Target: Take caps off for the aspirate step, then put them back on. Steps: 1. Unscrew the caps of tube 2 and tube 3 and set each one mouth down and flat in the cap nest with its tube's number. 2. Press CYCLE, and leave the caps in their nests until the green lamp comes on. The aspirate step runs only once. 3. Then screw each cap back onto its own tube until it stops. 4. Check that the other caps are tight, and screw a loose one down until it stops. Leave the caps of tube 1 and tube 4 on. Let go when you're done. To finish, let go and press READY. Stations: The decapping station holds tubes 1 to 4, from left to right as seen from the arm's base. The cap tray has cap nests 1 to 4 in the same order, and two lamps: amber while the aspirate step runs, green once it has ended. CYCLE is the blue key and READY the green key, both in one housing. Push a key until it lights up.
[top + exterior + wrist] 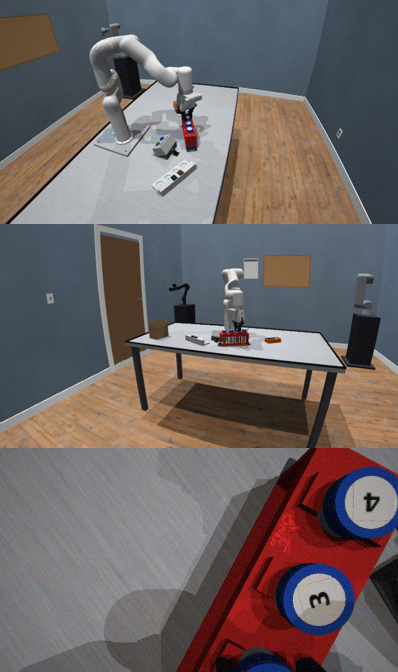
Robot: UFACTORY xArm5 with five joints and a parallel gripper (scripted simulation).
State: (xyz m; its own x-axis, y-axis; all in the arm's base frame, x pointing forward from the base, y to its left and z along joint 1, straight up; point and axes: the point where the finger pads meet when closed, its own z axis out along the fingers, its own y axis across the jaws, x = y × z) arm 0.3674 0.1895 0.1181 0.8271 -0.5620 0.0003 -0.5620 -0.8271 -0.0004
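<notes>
Right now my hand is 1 cm above the blue-rimmed cap. From my hand the other things lie so: grey key housing (18 cm to the right, 8 cm below, 8 cm behind); then blue key (16 cm to the right, 9 cm behind, 6 cm below); then green key (20 cm to the right, 10 cm behind, 6 cm below).
</notes>
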